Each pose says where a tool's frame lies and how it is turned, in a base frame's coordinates. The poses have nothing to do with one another.
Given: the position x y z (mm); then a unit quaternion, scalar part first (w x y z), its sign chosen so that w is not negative.
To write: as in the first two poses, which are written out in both.
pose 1, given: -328.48, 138.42, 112.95, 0.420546, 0.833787, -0.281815, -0.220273
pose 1, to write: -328.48, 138.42, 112.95, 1.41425, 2.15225, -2.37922
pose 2, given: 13.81, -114.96, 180.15, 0.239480, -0.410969, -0.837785, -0.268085
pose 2, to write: 13.81, -114.96, 180.15, 2.75595, 2.40619, 1.84384
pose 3, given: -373.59, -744.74, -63.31, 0.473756, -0.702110, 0.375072, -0.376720
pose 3, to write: -373.59, -744.74, -63.31, -1.75195, 1.84136, 0.40837
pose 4, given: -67.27, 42.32, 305.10, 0.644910, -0.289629, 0.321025, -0.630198
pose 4, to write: -67.27, 42.32, 305.10, -1.50789, 0.89423, -0.03983
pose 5, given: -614.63, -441.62, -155.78, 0.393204, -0.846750, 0.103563, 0.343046
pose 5, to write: -614.63, -441.62, -155.78, -0.73172, 2.04364, 2.16647
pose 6, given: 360.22, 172.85, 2.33, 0.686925, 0.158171, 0.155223, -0.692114
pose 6, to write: 360.22, 172.85, 2.33, 0.00564, 0.44694, -1.58397
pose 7, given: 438.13, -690.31, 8.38, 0.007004, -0.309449, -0.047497, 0.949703
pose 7, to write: 438.13, -690.31, 8.38, -0.15968, 0.63685, -2.99667
